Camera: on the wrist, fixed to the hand. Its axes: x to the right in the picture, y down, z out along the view.
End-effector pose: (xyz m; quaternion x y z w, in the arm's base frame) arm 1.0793 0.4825 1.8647 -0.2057 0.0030 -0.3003 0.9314
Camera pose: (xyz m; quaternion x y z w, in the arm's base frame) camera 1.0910 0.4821 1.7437 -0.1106 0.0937 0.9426 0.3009
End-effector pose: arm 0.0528 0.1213 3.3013 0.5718 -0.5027 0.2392 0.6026
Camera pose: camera 0.0419 0.2365 3.3385 0.4945 0.6767 -0.4830 0.2535
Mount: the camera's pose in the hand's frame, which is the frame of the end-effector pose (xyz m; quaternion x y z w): -0.0045 0.0528 -0.1094 -0.0721 -0.1407 0.9872 0.0202
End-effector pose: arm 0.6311 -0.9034 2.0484 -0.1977 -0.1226 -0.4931 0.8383
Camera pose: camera 0.6763 -0.9264 1.9379 -0.2548 0.1103 0.8366 0.4722
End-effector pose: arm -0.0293 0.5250 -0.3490 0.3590 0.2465 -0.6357 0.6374
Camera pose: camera 0.0381 0.6087 -0.4058 0.1152 -0.3933 0.5837 0.7010
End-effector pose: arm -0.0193 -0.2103 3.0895 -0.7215 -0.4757 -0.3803 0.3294
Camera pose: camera 0.0033 -0.3213 3.1336 -0.5615 0.6837 0.3847 0.2631
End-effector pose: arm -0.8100 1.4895 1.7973 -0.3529 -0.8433 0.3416 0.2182
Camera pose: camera -0.7169 1.5597 1.8316 0.8073 -0.2760 -0.2112 0.4769
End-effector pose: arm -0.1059 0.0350 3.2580 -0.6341 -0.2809 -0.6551 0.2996
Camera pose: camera -0.1388 -0.0817 3.2487 -0.4039 0.6254 0.3515 0.5676
